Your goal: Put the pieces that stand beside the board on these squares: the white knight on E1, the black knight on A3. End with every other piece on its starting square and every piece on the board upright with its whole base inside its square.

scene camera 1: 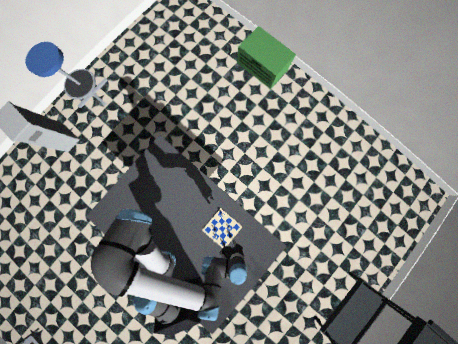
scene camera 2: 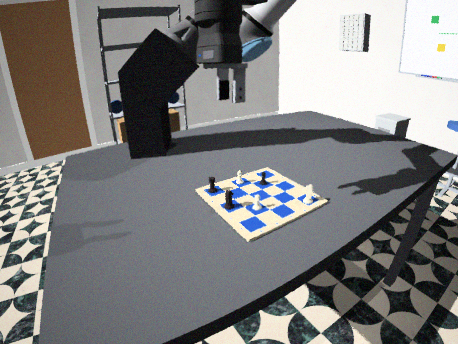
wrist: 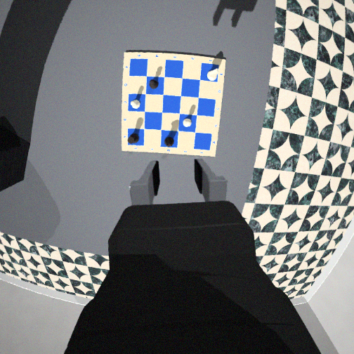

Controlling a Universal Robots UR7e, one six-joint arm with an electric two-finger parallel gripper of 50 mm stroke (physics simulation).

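Frame: origin at the arm's base, x ahead, y left, z up, level; metres.
Seen in the pictures: gripper, fingertip midpoint: [scene camera 1: 232,244] [scene camera 2: 230,100]; arm's base, link origin: [scene camera 1: 169,305] [scene camera 2: 179,48].
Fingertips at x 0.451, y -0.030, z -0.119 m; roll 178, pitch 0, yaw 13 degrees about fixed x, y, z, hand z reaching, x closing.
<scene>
Pixels of each thing's top centre, then the offset from my fingertips to it.
- cream board, top centre: [scene camera 2: 260,195] [scene camera 1: 222,228] 0.078 m left, 0.023 m back, 0.220 m down
- black knight, top centre: [scene camera 2: 228,190] 0.003 m right, 0.014 m back, 0.181 m down
- white knight, top centre: [scene camera 2: 309,185] 0.157 m left, 0.050 m ahead, 0.181 m down
- A5, top centre: [scene camera 2: 211,178] 0.009 m right, 0.093 m back, 0.187 m down
- D4, top centre: [scene camera 2: 263,171] 0.114 m left, 0.068 m back, 0.189 m down
- C5, top centre: [scene camera 2: 239,170] 0.066 m left, 0.100 m back, 0.189 m down
- B2, top centre: [scene camera 2: 257,194] 0.046 m left, 0.018 m ahead, 0.189 m down
The blue and cream board [scene camera 1: 206,229] [scene camera 2: 241,213] [wrist: 206,90] lies on the table. The black knight [scene camera 2: 229,199] [wrist: 169,141] stands upright on A3, at the middle of the board's near edge in the wrist view. The white knight [scene camera 2: 309,194] [wrist: 212,75] stands upright on E1, the top right corner square there; its base edge is too small to judge exactly. My gripper [scene camera 1: 229,245] [scene camera 2: 231,100] [wrist: 176,170] is open and empty, high above the table and off the board's A side. It touches no piece.
On the board stand black pieces on A5 [scene camera 2: 212,185] [wrist: 133,138] and D4 [scene camera 2: 263,178] [wrist: 153,83], and white pieces on C5 [scene camera 2: 240,176] [wrist: 135,104] and B2 [scene camera 2: 257,202] [wrist: 187,122]. A black pedestal [scene camera 2: 147,110] rises from the table beyond the board.
</scene>
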